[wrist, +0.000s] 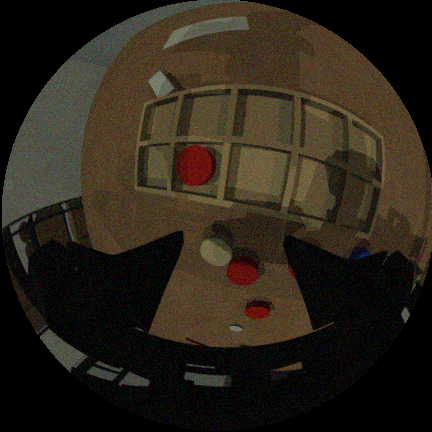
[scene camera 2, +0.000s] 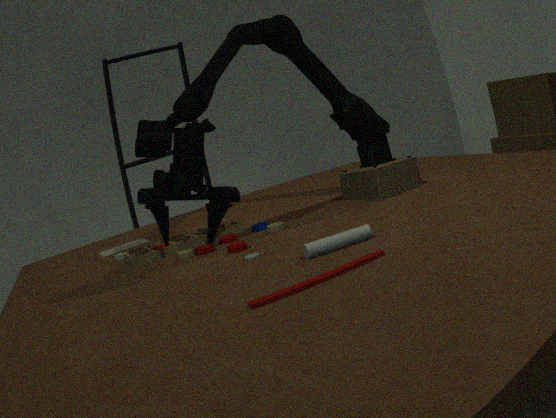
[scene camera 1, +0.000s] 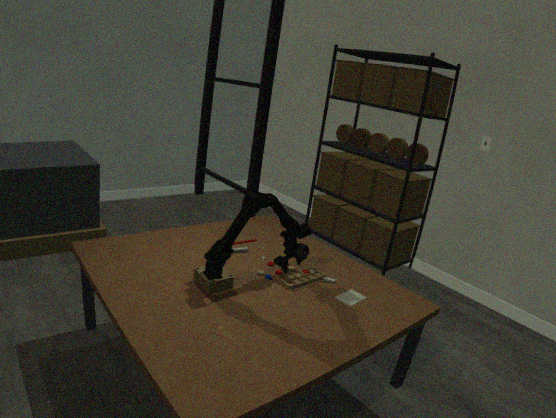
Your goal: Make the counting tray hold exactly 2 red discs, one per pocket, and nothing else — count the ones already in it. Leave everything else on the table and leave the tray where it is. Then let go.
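Observation:
The wooden counting tray (wrist: 224, 172) (scene camera 1: 295, 286) has two rows of square pockets. One red disc (wrist: 195, 165) (scene camera 1: 305, 271) (scene camera 2: 160, 247) lies in the near row, second pocket from the left in the wrist view. The other pockets look empty, some in shadow. My gripper (wrist: 234, 238) (scene camera 2: 188, 244) is open and empty, low beside the tray's near edge. Between and below its fingers in the wrist view lie a cream disc (wrist: 215, 251) (scene camera 2: 185, 253), a red disc (wrist: 242, 271) (scene camera 2: 204, 249) and another red disc (wrist: 257, 310) (scene camera 2: 237, 246). A third loose red disc (wrist: 292, 271) (scene camera 2: 228, 238) is mostly hidden by the right finger.
A blue disc (scene camera 2: 260, 226) (scene camera 1: 268, 276) and a second cream piece (scene camera 2: 276, 226) lie towards the arm's base. A small white disc (scene camera 2: 252, 256), white cylinder (scene camera 2: 338, 241) and red stick (scene camera 2: 316, 280) lie outward. A white block (wrist: 161, 84) and pale sheet (wrist: 210, 30) lie beyond the tray.

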